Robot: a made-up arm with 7 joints.
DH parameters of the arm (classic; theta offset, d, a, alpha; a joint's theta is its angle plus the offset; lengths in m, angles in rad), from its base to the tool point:
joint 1: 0 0.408 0 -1.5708
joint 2: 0 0 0 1.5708
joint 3: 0 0.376 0.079 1.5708
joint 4: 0 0 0.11 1.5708
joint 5: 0 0.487 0 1.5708
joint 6: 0 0 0.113 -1.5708
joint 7: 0 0.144 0 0
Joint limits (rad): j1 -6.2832..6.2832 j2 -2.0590..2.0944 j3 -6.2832..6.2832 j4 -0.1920..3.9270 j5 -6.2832..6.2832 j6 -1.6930..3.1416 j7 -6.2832..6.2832
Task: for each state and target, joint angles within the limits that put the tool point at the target. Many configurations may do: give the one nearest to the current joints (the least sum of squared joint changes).
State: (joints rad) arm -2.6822 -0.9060 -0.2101 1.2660 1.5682 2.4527 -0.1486
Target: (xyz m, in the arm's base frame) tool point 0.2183 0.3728 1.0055
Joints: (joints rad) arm -2.5254 -1.4134 -0.6473 1.5167 1.6869 2.4762 -0.1486
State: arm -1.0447 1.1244 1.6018 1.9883 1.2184 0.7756 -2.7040
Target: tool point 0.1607 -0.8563 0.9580
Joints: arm -1.9361 1.1081 1.8038 2.3586 1.2281 0.9664 -2.7040
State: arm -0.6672 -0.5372 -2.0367 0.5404 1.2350 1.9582 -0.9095
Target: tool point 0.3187 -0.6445 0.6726
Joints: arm -0.0592 0.1543 -1.3190 1.2989 1.5326 1.5894 -0.9095
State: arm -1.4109 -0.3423 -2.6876 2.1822 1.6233 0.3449 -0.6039
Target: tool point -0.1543 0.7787 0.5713
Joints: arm -1.5523 -0.2481 -2.8133 1.3929 1.7823 0.0798 -0.6039
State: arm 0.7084 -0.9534 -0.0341 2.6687 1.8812 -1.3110 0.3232
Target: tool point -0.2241 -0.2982 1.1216
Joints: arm 0.5802 -0.8072 0.1037 2.5711 1.9452 -1.3456 0.3232
